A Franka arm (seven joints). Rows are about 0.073 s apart.
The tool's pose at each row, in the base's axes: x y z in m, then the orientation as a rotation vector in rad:
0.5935 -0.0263 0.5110 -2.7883 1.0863 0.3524
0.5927 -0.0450 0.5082 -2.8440 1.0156 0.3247
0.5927 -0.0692 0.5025 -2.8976 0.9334 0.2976
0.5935 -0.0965 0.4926 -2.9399 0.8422 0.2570
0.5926 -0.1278 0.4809 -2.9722 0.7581 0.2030
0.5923 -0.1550 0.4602 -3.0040 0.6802 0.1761
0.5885 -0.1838 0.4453 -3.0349 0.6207 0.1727
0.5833 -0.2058 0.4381 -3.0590 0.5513 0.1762
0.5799 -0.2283 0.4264 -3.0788 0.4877 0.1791
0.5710 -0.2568 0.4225 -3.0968 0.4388 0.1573
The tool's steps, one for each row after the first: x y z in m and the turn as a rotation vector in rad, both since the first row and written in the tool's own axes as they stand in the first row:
0.0123 0.0143 -0.0010 -0.0227 0.0265 -0.0546
0.0295 0.0323 -0.0004 -0.0438 0.0508 -0.1152
0.0504 0.0521 0.0035 -0.0521 0.0781 -0.1804
0.0732 0.0760 0.0086 -0.0518 0.1114 -0.2402
0.0960 0.0969 0.0231 -0.0627 0.1304 -0.2939
0.1159 0.1211 0.0323 -0.0833 0.1379 -0.3336
0.1284 0.1410 0.0357 -0.1001 0.1384 -0.3787
0.1436 0.1602 0.0430 -0.1146 0.1385 -0.4195
0.1568 0.1873 0.0425 -0.1225 0.1540 -0.4520

